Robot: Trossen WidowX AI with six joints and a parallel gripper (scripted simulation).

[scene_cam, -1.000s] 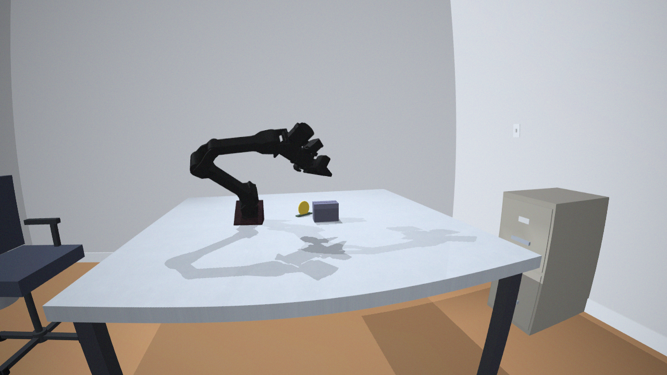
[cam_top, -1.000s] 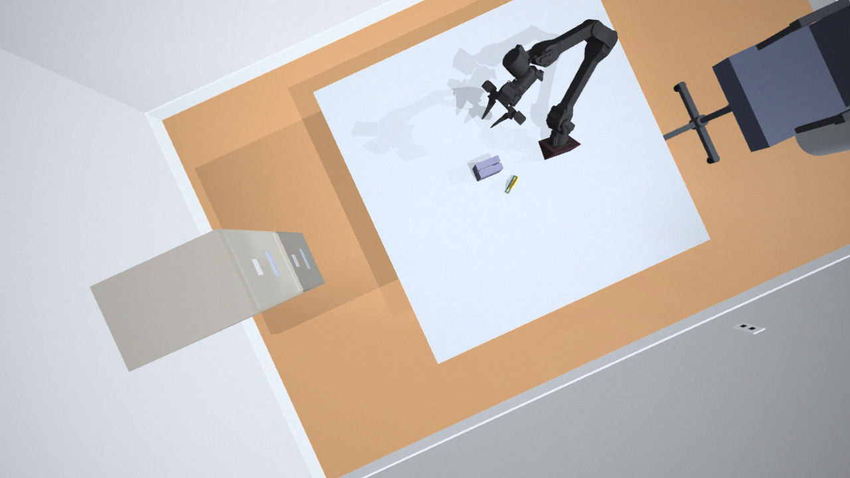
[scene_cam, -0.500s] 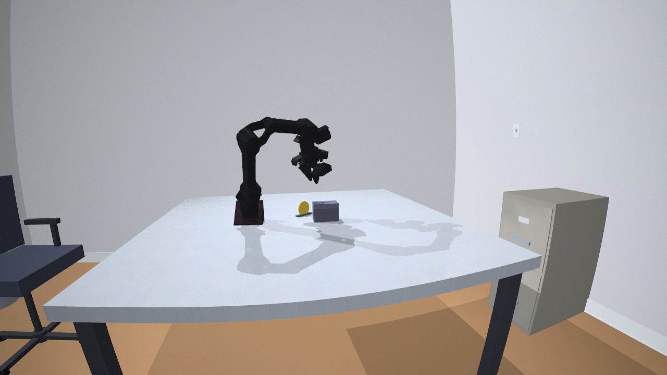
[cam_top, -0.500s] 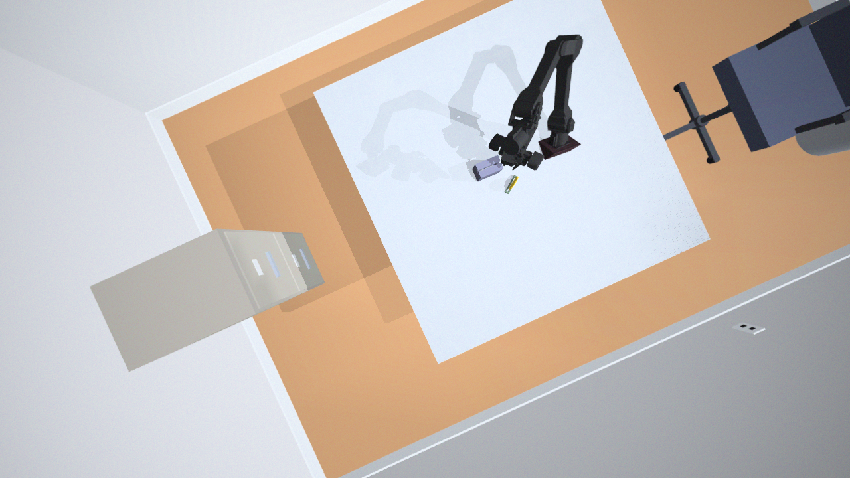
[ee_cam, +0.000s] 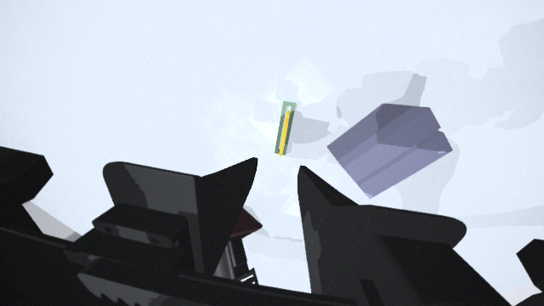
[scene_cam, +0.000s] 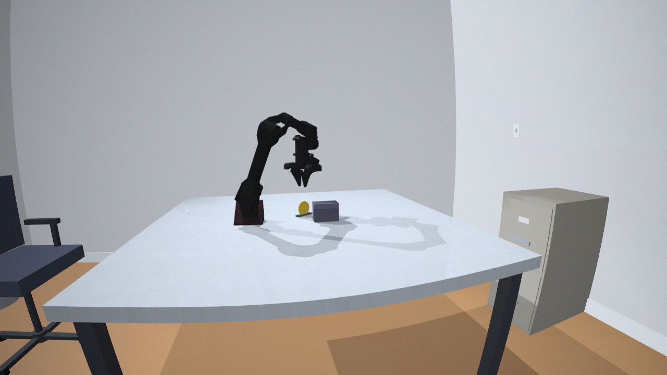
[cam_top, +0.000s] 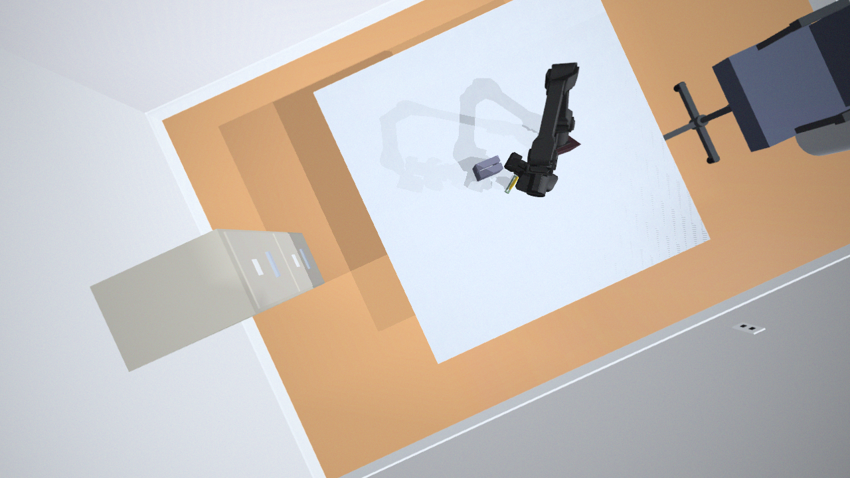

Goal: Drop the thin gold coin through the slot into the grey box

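My gripper tip is 10 cm above the gold coin.
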